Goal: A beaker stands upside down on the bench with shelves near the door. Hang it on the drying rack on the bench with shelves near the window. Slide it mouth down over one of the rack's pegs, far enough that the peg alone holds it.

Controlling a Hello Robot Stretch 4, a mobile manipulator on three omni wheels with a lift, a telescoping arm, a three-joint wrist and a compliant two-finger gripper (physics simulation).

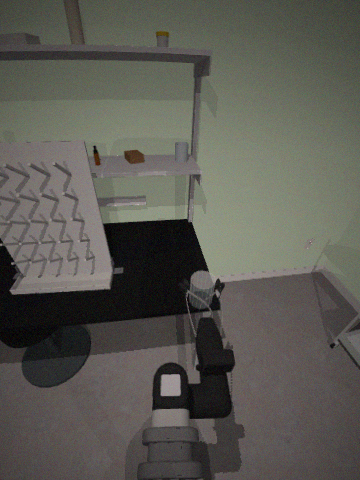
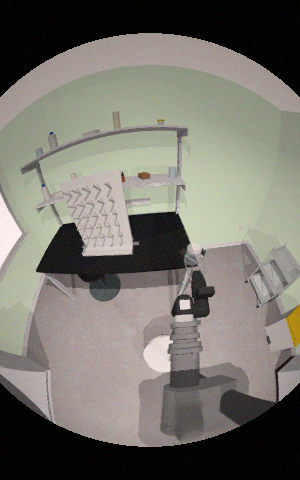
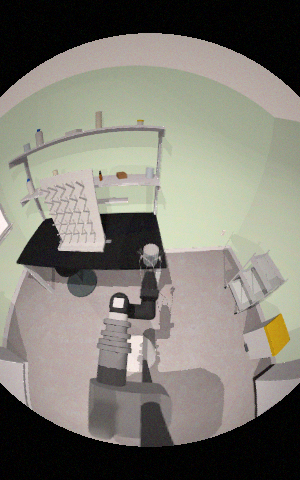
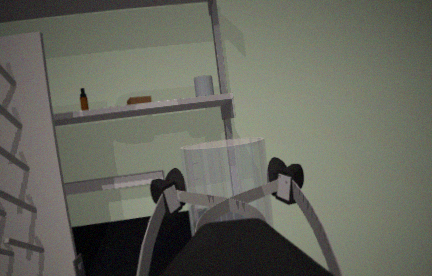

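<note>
A clear beaker stands upright between the two fingertips of my gripper. The gripper is shut on its sides. A pale disc shows at its upper end; its lower end is partly hidden by the fingers and gripper body. The beaker appears over the front right corner of the black bench. The white drying rack stands on the bench to the left, apart from the beaker, its rows of pegs facing forward.
A lower shelf holds an orange bottle, a brown block and a grey-blue cup. A round stool stands under the bench's front edge. A wheeled cart stands at the right.
</note>
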